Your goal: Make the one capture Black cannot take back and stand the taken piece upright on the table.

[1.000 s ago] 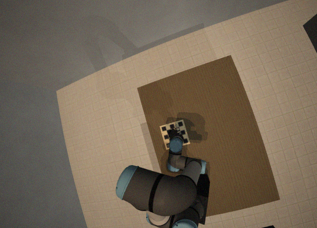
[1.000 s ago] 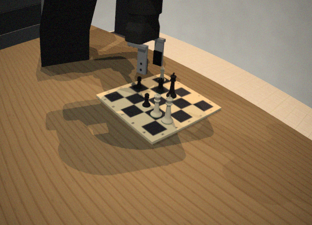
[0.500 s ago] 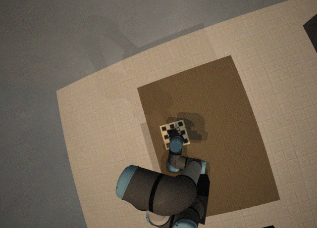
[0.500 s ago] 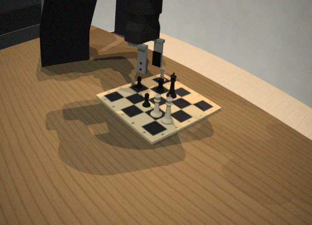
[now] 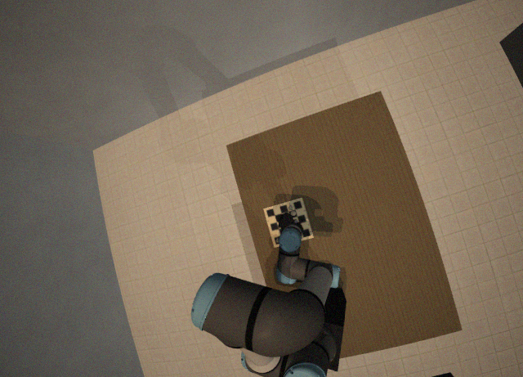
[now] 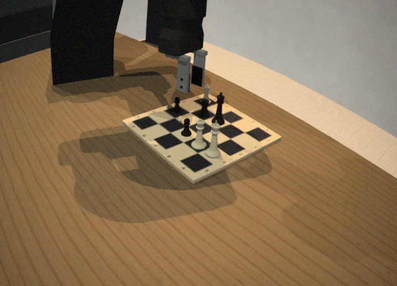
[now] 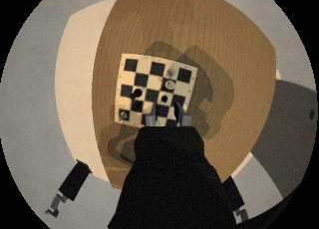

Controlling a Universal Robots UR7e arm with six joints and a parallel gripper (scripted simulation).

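The white queen is 80 mm below my hand, 40 mm ahead of it and 10 mm to the right of it. Also, from my hand: white king (80 mm below, 70 mm ahead, 10 mm to the right); then chessboard (110 mm below, 40 mm to the left); then tall black piece (80 mm to the left, 80 mm below, 10 mm ahead).
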